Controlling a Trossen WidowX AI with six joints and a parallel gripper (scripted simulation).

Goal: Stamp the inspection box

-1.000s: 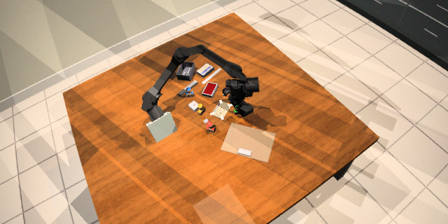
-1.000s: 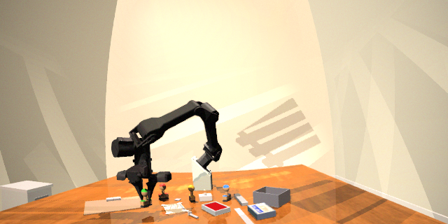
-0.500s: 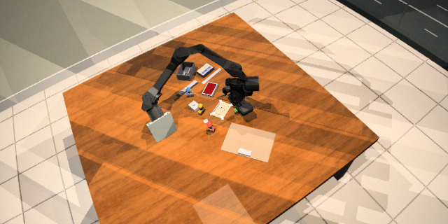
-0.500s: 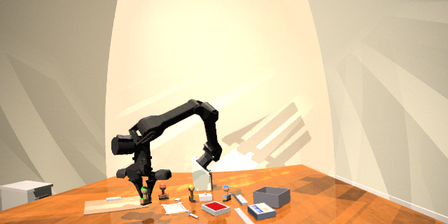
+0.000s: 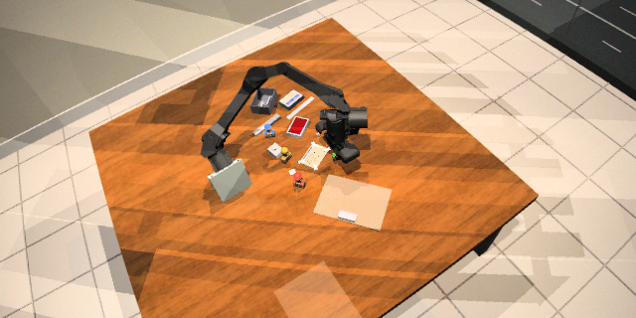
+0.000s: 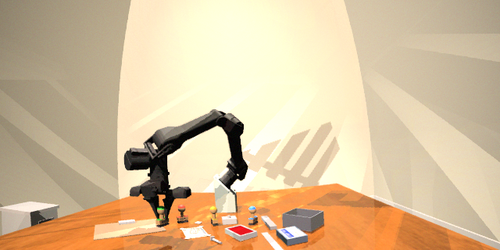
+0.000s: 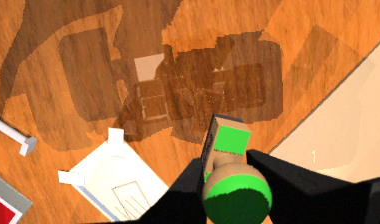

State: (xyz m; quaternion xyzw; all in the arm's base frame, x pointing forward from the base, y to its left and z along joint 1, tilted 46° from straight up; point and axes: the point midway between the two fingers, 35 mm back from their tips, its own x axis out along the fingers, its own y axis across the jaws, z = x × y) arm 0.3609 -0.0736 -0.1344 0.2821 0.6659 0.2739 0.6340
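Right now the red ink pad is 24 cm to the left of my gripper tip, 5 cm below it and 3 cm behind it. Also, from my gripper tip: red-knobbed stamp 16 cm behind, 4 cm below, 1 cm to the left; then white card 8 cm to the left, 6 cm below, 5 cm behind; then green-knobbed stamp right at my gripper tip.
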